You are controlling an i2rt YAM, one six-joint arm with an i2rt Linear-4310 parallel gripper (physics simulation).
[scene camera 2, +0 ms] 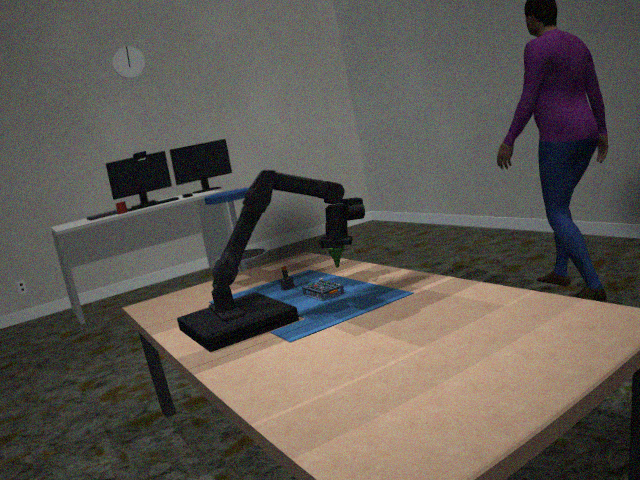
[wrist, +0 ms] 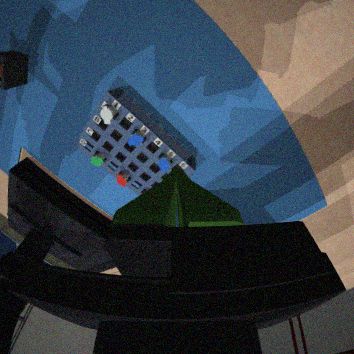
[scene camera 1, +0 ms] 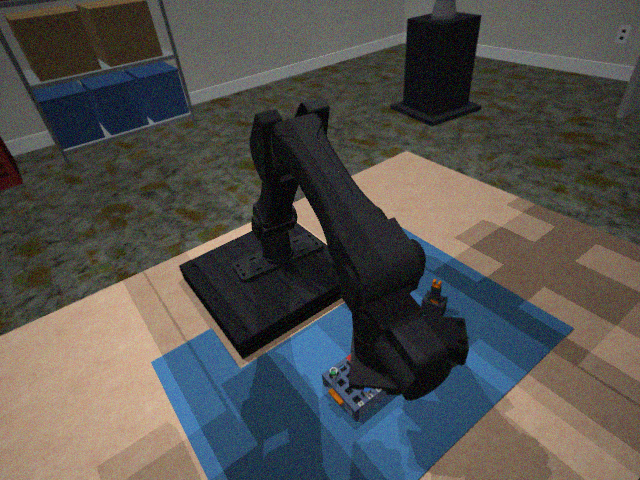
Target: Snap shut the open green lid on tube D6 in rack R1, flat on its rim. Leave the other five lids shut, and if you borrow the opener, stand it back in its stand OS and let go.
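Frame: origin at the arm's base, x ahead, y up, z right, level; millimetres.
Seen in the pictures: gripper, between the fingertips: (scene camera 2: 337,267) (wrist: 176,174) (scene camera 1: 376,384); arm's base, origin of its link: (scene camera 2: 226,311) (wrist: 44,233) (scene camera 1: 278,257).
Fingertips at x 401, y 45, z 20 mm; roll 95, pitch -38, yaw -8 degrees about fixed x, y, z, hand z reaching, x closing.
Offsets run from my fingertips to a thing's top centre. "*": to the spot under its first point. Level surfaces: height alone.
Rack R1 @(dz -19, dx -58, dy -28 mm) (scene camera 1: 369,408) (wrist: 165,135) stands on the blue mat. At its near-left corner in scene camera 1, tube D6 @(dz +34, dx -72, dy -28 mm) (scene camera 1: 333,371) shows a pale ring with green at it; the exact lid angle is too small to tell. In the wrist view D6 is hidden behind the fingers. A white lid @(dz -75, dx -36, dy -43 mm) (wrist: 106,114), a blue lid @(dz -36, dx -31, dy -43 mm) (wrist: 135,140), another blue lid @(dz +2, dx -26, dy -43 mm) (wrist: 164,163), a green lid @(dz -48, dx -91, dy -43 mm) (wrist: 97,160) and a red lid @(dz -10, dx -86, dy -43 mm) (wrist: 122,180) look shut. My gripper (scene camera 2: 337,265) (wrist: 176,174) is shut and empty, above the rack. The orange-tipped opener @(dz -220, dx -113, dy +0 mm) (scene camera 1: 436,285) (scene camera 2: 283,270) stands in stand OS @(dz -220, dx -113, dy -45 mm) (scene camera 1: 434,305) (scene camera 2: 287,283).
The black arm base (scene camera 1: 258,299) (scene camera 2: 237,322) is beside the blue mat @(dy -85 mm) (scene camera 1: 191,372) (scene camera 2: 379,293). An orange strip @(* dz +44, dx -49, dy -61 mm) (scene camera 1: 336,396) is on the rack's side by D6. The stand also shows at the wrist view's left edge. A person (scene camera 2: 566,93) is beyond the table.
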